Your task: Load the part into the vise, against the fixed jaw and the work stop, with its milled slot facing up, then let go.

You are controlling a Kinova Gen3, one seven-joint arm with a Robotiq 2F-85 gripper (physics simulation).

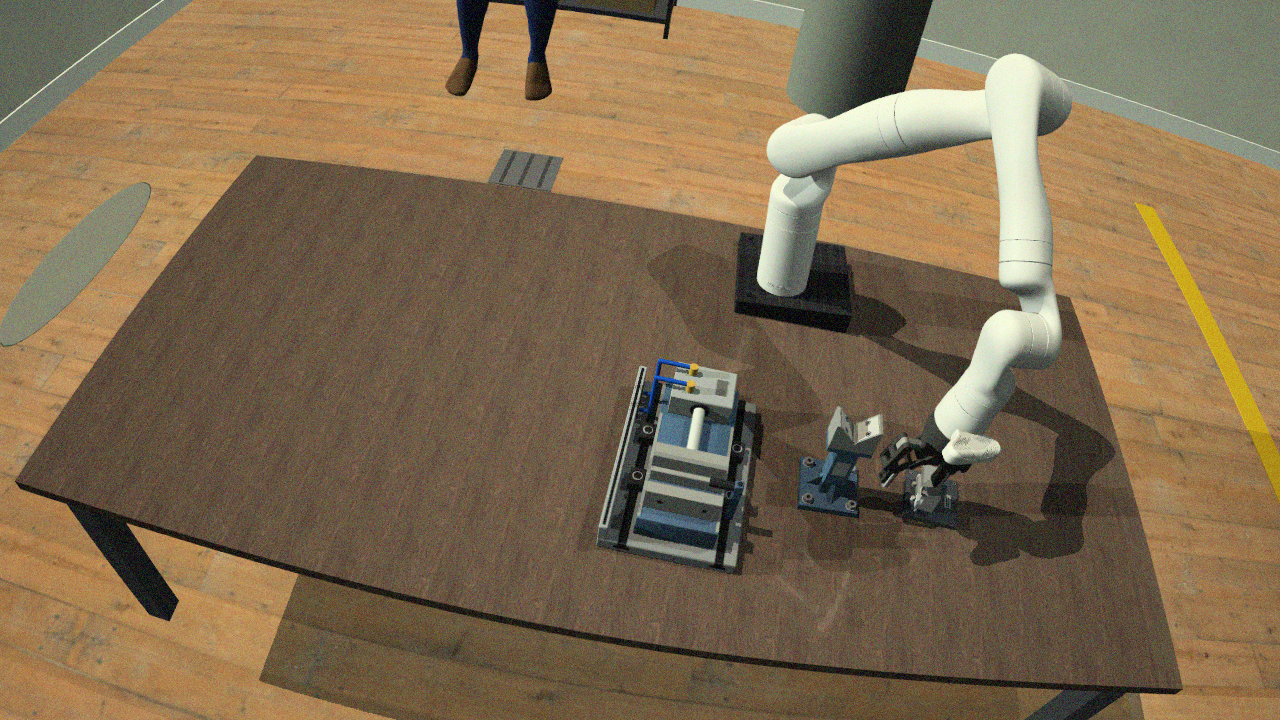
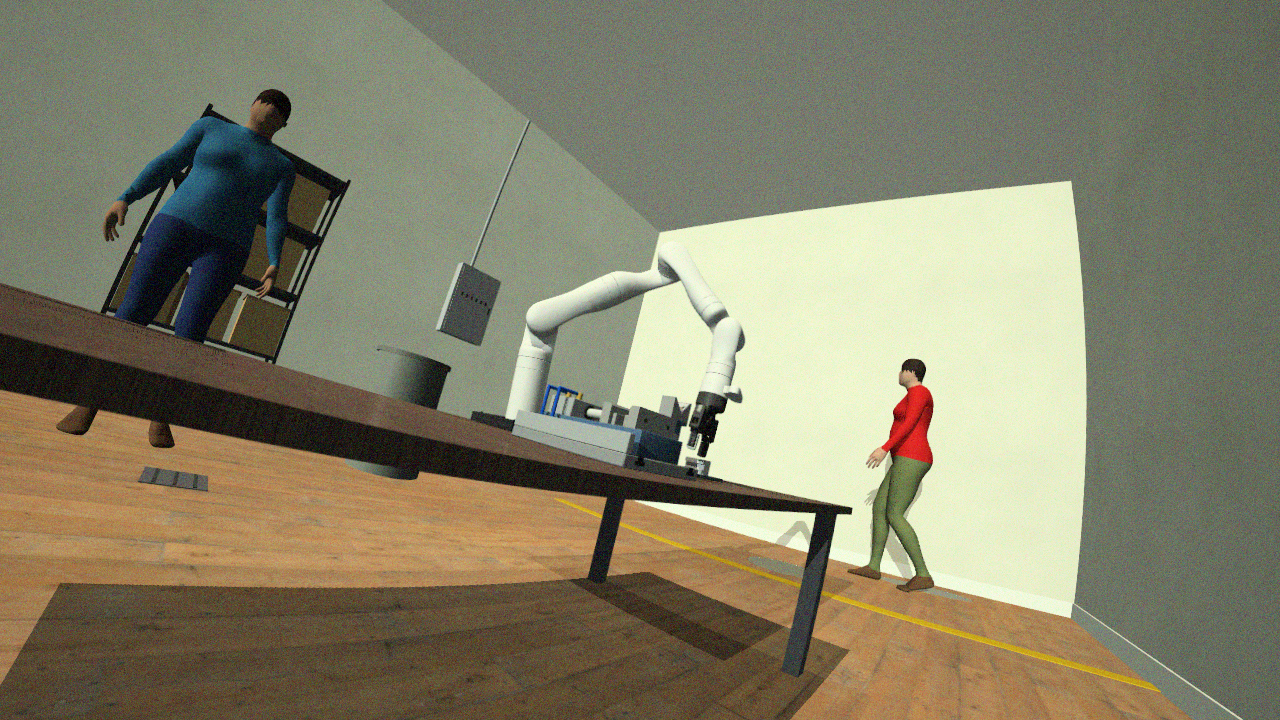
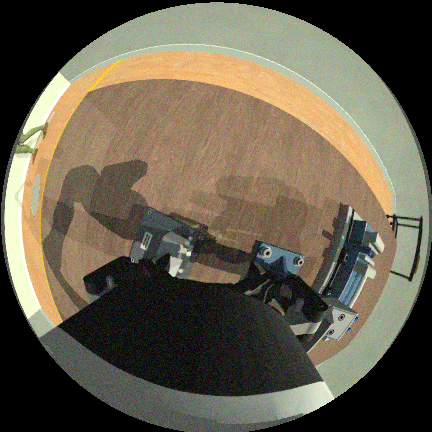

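Seen in the pictures: gripper, fingertip midpoint: (image 1: pixel 908 482) (image 2: pixel 696 453) (image 3: pixel 208 266); arm's base, origin of the base link: (image 1: pixel 781 280).
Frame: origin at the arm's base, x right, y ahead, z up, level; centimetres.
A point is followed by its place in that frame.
The vise (image 1: pixel 680 465) {y 50.7, x 5.2, z 4.9 cm} (image 2: pixel 586 432) {y 53.1, x 13.7, z 0.4 cm} (image 3: pixel 356 252) {y 51.3, x -1.7, z 2.2 cm} stands on the table (image 1: pixel 357 357) {y 45.4, x 59.9, z -3.2 cm}, grey and blue, with its jaws apart and nothing between them. The part (image 1: pixel 923 492) {y 39.0, x -30.4, z 1.2 cm} (image 3: pixel 174 252) {y 38.1, x -31.4, z 1.2 cm} is a small grey block resting on a dark grey plate (image 3: pixel 146 241) {y 36.1, x -35.7, z -2.4 cm} to the right of the vise. My gripper (image 1: pixel 906 467) {y 38.9, x -27.5, z 2.3 cm} (image 2: pixel 702 445) {y 38.9, x -27.5, z 2.3 cm} (image 3: pixel 208 266) {y 38.9, x -27.5, z 2.3 cm} is open and empty. It hangs low, just above and to the left of the part, between the part and a blue-based stand (image 1: pixel 827 487) {y 41.9, x -15.9, z -0.8 cm} (image 3: pixel 278 257) {y 43.0, x -17.5, z -2.2 cm}. Whether the fingers touch the part cannot be told.
The blue-based stand carries a tilted grey bracket (image 1: pixel 855 432) {y 39.8, x -16.5, z 9.9 cm} (image 3: pixel 340 320) {y 41.0, x -14.7, z 11.7 cm} close to my right finger. The arm's black base (image 1: pixel 792 300) {y 4.9, x -2.9, z 0.2 cm} sits at the table's back. One person (image 2: pixel 210 210) stands behind the table and another person (image 2: pixel 903 475) stands off its right end.
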